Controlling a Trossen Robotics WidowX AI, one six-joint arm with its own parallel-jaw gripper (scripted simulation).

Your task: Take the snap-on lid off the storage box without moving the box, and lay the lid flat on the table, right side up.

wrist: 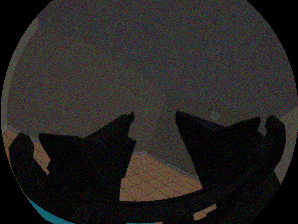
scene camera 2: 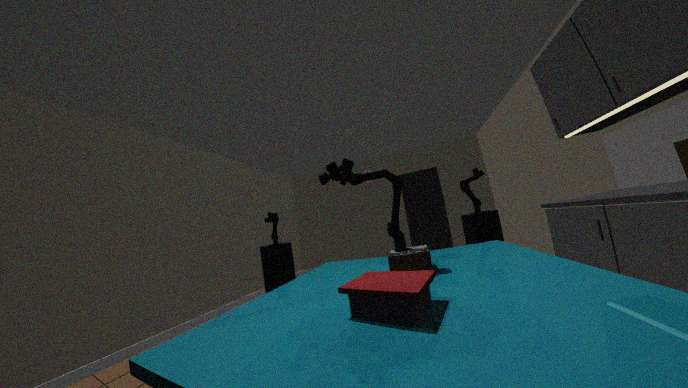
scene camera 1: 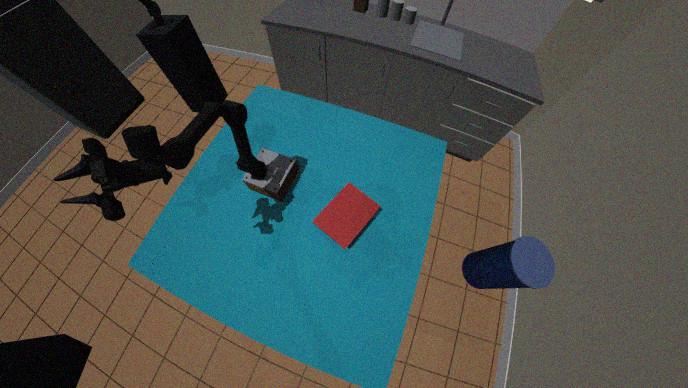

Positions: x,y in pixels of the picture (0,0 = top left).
A red lid shows in scene camera 2 and in scene camera 1; in the wrist view it is out of frame. A dark storage box shows in scene camera 2 (399,310); in the wrist view it is out of frame. One and the same spot on the red lid: (scene camera 2: 408,285) is (scene camera 1: 367,206).
